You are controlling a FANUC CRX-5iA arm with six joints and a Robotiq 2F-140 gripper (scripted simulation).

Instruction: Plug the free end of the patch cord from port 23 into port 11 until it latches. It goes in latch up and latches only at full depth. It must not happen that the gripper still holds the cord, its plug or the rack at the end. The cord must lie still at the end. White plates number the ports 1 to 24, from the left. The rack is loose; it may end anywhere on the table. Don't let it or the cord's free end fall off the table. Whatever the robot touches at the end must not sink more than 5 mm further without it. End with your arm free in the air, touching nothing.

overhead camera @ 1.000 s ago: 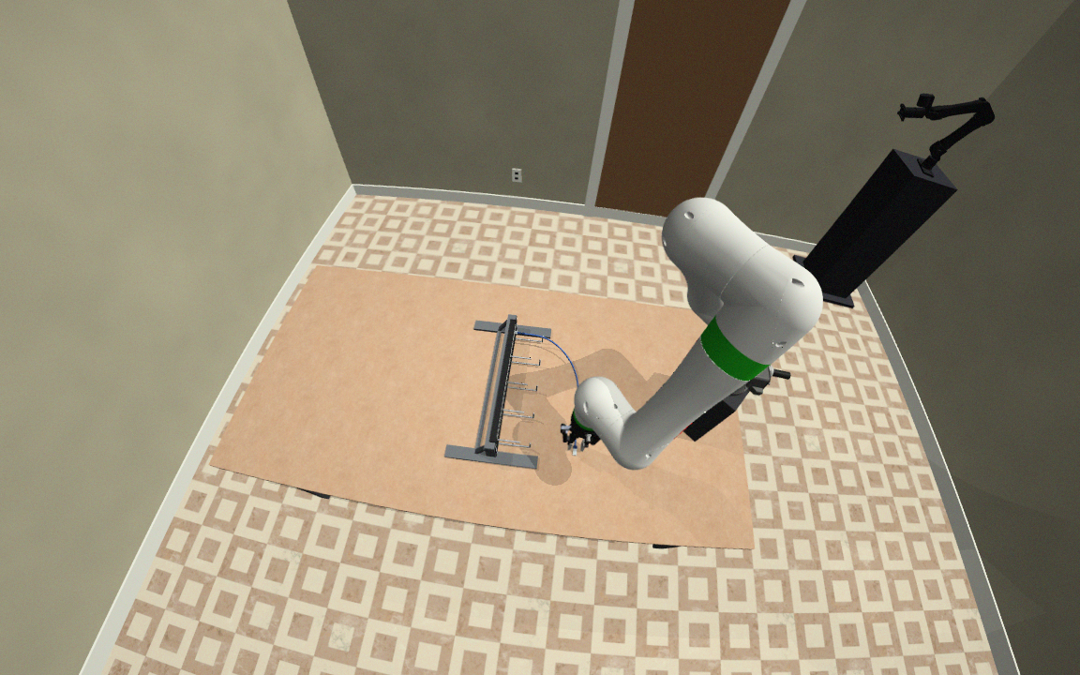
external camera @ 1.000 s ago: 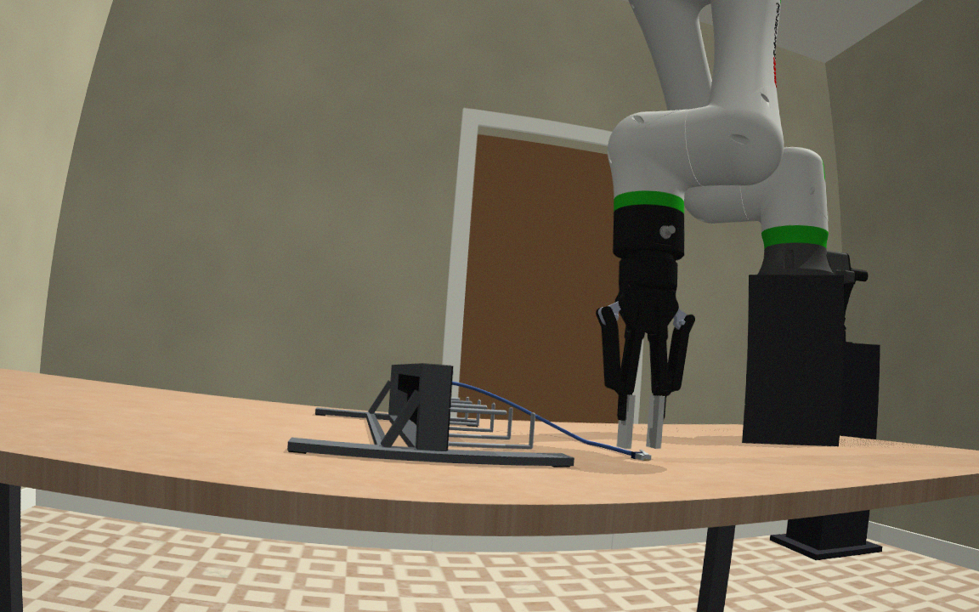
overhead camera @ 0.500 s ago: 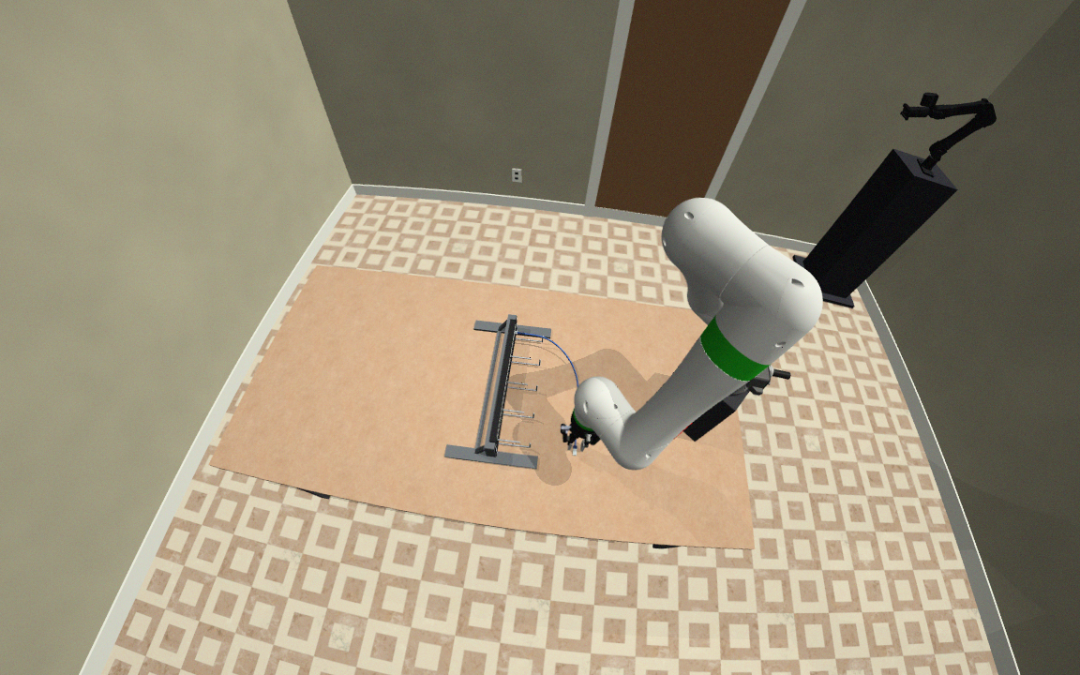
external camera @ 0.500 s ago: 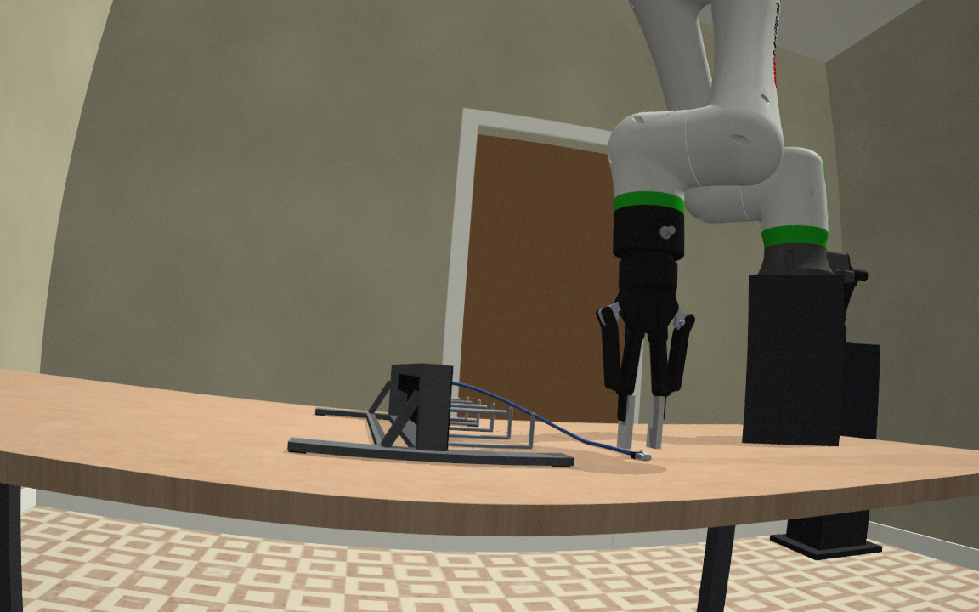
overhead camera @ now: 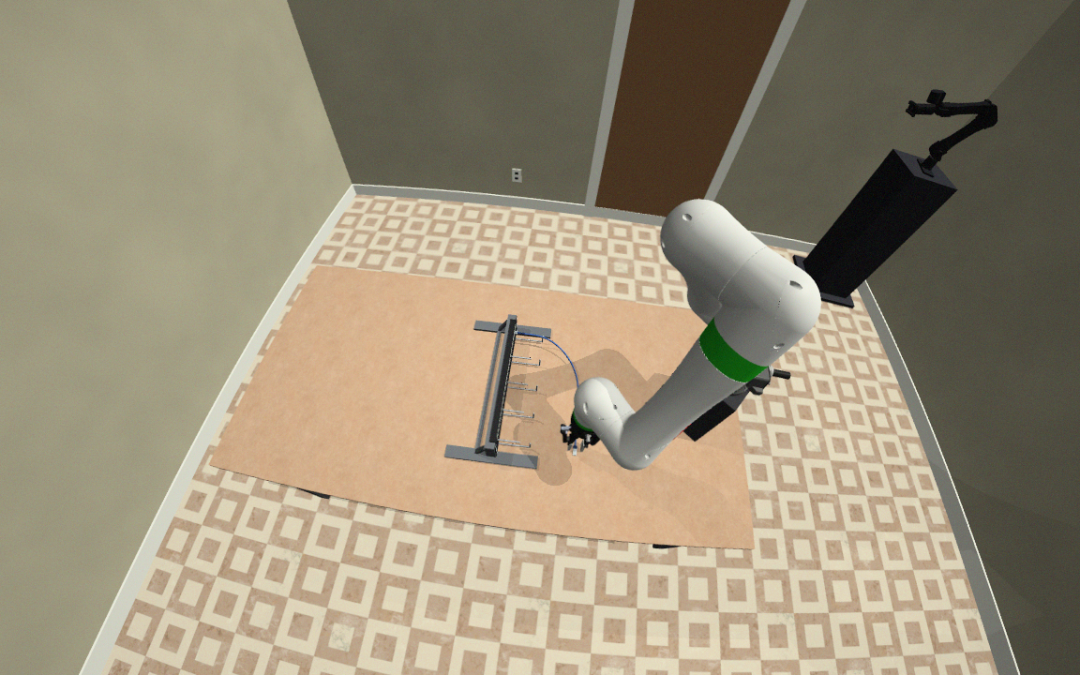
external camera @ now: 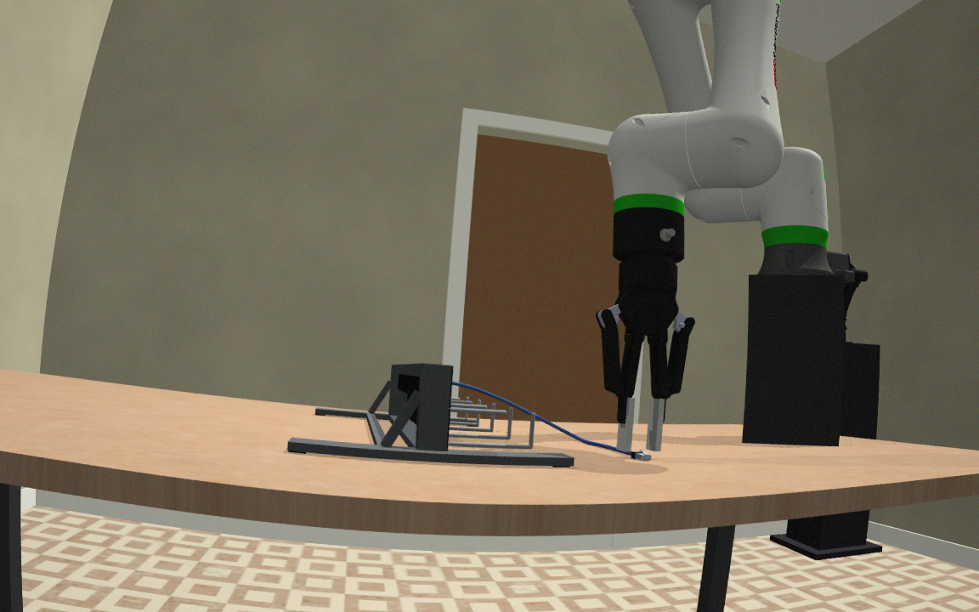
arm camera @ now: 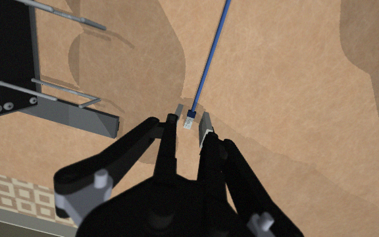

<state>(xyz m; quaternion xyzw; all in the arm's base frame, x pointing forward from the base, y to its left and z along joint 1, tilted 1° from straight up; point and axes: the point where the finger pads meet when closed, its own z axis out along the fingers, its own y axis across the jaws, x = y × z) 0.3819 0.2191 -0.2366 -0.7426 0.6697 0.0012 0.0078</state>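
Right now the plug is 10 mm to the left of my hand and 40 mm below it.
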